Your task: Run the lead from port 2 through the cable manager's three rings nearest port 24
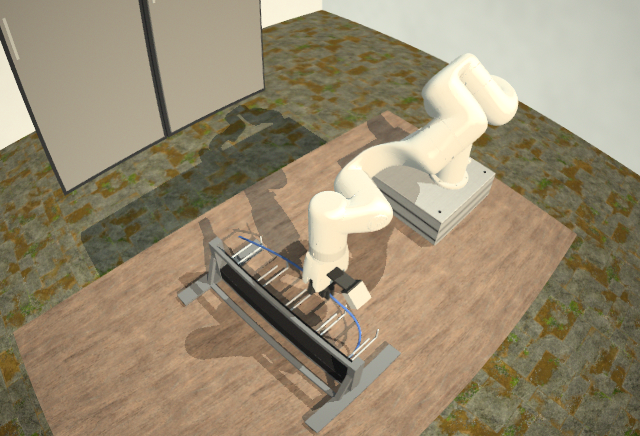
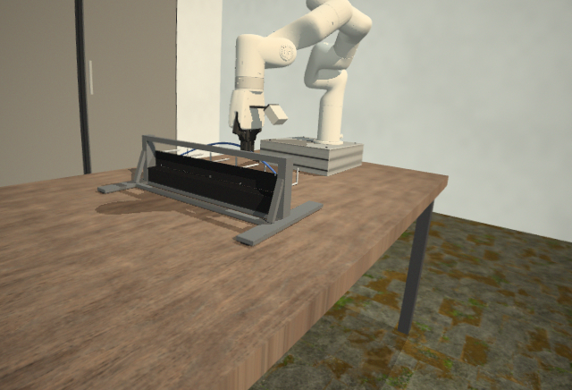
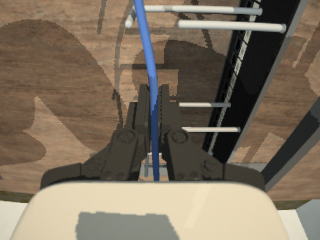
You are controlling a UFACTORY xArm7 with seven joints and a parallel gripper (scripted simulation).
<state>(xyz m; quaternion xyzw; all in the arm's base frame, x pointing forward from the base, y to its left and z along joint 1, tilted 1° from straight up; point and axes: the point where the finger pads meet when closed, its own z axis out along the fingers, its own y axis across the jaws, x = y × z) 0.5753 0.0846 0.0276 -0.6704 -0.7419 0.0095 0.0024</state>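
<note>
Right now my hand is 11 cm short of the grey rack, 6 cm above it and 4 cm to the left of it.
</note>
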